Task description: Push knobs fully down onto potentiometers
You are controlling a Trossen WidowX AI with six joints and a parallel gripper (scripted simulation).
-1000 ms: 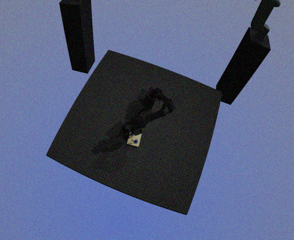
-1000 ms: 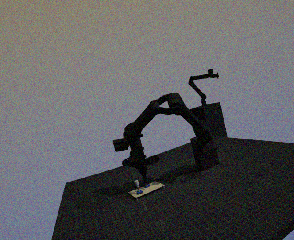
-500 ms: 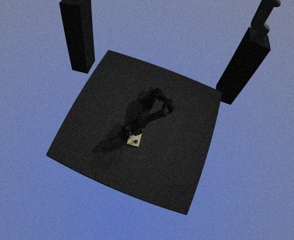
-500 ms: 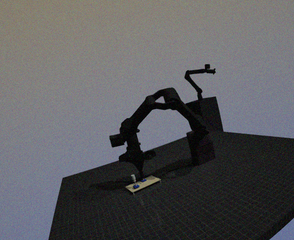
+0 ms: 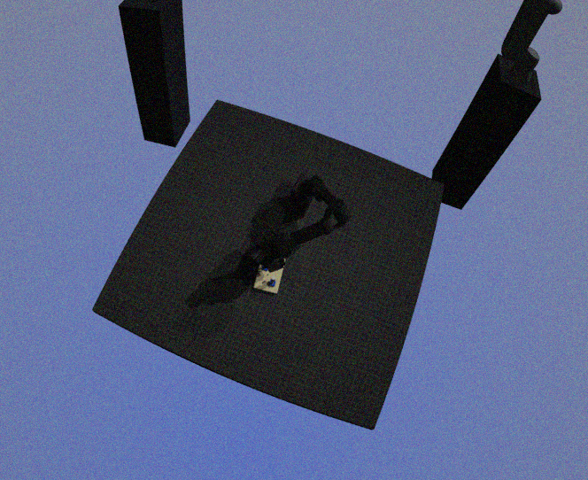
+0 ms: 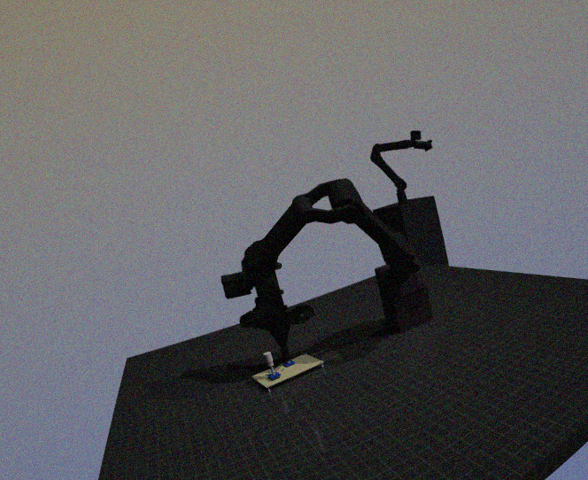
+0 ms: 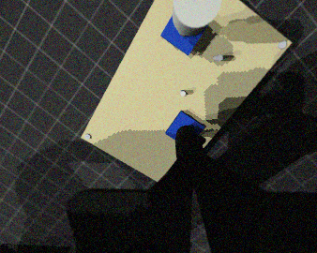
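Now: the dark knob 1 cm below my gripper tip. The rest, counted from my gripper tip: potentiometer 6 cm ahead, 5 cm to the left, 1 cm below.
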